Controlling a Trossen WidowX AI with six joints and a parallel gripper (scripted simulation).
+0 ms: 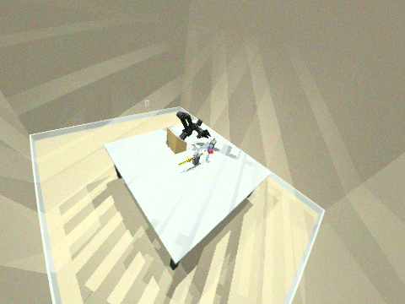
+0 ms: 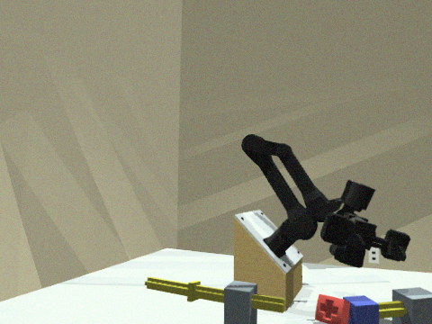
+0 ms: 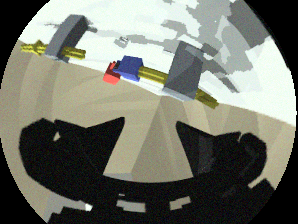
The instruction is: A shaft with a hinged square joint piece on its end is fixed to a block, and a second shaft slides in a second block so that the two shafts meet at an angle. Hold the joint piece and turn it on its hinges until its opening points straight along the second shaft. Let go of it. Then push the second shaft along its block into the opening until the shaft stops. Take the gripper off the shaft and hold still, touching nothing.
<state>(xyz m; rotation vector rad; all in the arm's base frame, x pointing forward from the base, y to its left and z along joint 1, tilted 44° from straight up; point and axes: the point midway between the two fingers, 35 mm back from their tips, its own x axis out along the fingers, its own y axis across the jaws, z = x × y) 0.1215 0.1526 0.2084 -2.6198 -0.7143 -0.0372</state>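
Right now the red joint piece is 13 cm ahead of my gripper tip, 8 cm to the right of it and 7 cm below it.
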